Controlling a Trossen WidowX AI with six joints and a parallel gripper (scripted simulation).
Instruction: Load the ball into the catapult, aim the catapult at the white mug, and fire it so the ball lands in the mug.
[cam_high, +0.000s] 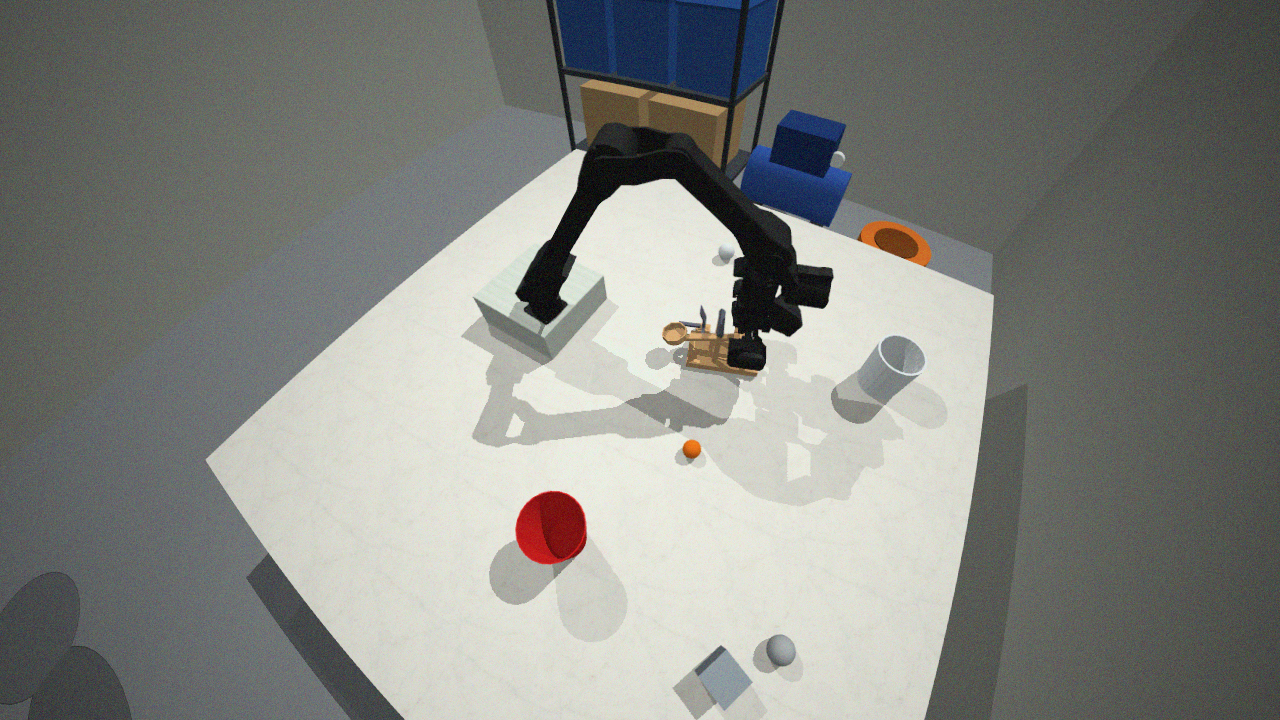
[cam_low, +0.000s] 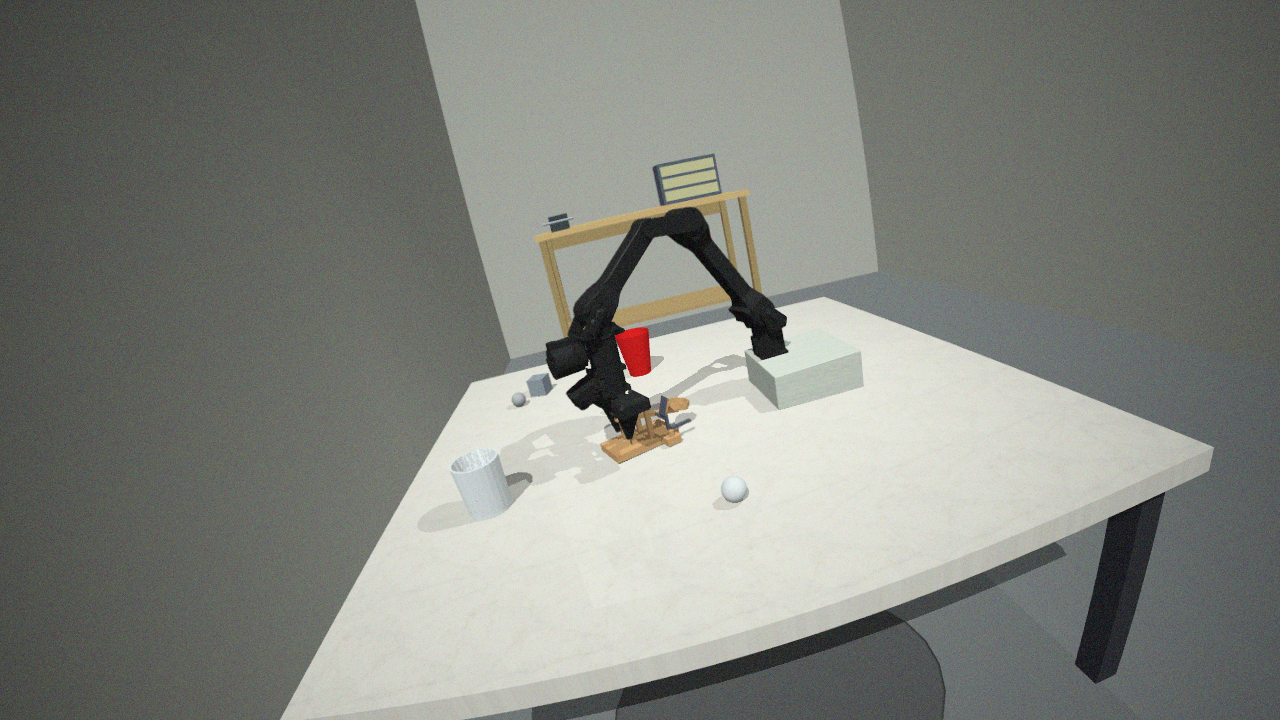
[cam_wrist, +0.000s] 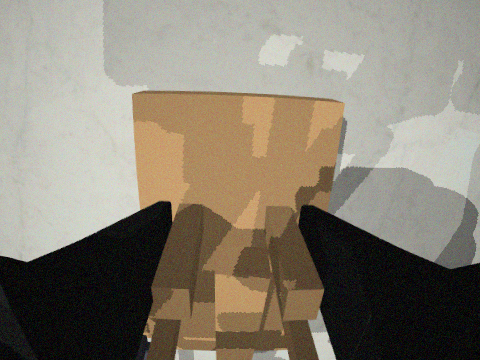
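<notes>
Right now my gripper tip is 6 cm past the catapult, 2 cm to the left of it and 2 cm below it. From my gripper tip the other things lie so: white mug: 26 cm ahead, 11 cm to the left; then orange ball: 2 cm ahead, 22 cm to the right, 2 cm below; then dark lever: 10 cm behind, 2 cm above.
</notes>
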